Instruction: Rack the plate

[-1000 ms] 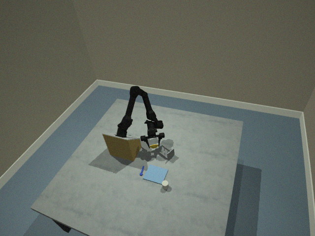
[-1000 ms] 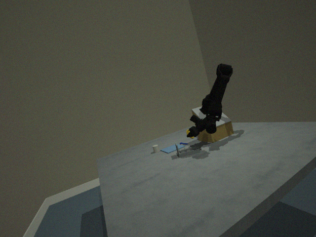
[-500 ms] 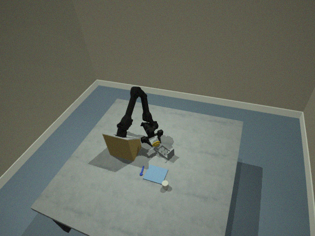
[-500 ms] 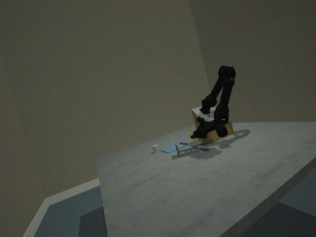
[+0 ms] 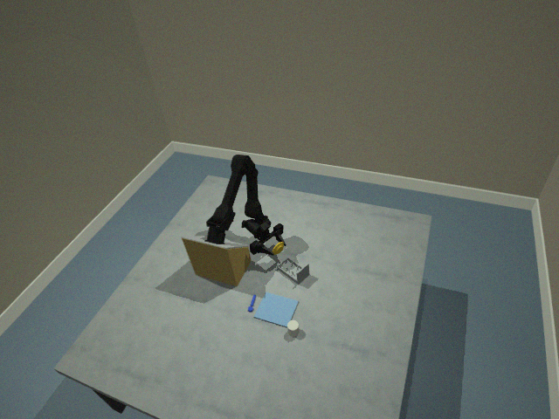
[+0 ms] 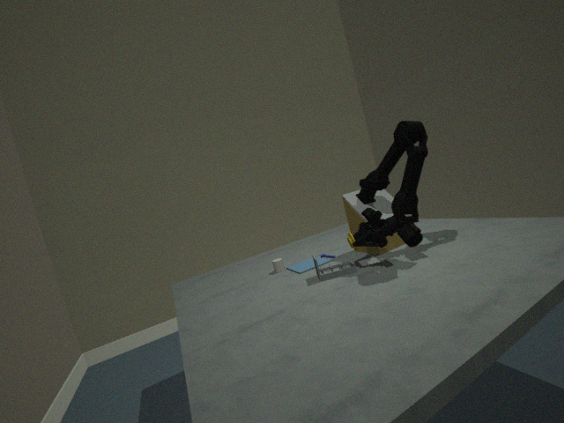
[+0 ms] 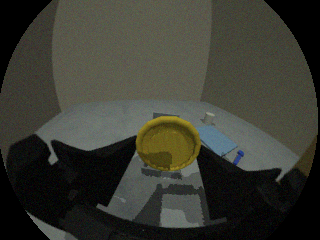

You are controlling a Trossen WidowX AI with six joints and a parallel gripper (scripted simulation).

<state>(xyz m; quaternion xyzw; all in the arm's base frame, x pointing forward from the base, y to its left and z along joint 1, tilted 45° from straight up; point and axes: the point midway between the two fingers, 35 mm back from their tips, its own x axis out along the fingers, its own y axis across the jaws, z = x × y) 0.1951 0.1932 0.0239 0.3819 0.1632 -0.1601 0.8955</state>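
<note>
The grey dish rack lies 7 cm below my gripper tip, 7 cm ahead of it and 3 cm to the right of it. Also, from my gripper tip: light blue mat (24 cm to the right, 9 cm below, 7 cm ahead); then yellow plate (1 cm behind); then blue utensil (25 cm to the right, 9 cm below, 3 cm behind).
</note>
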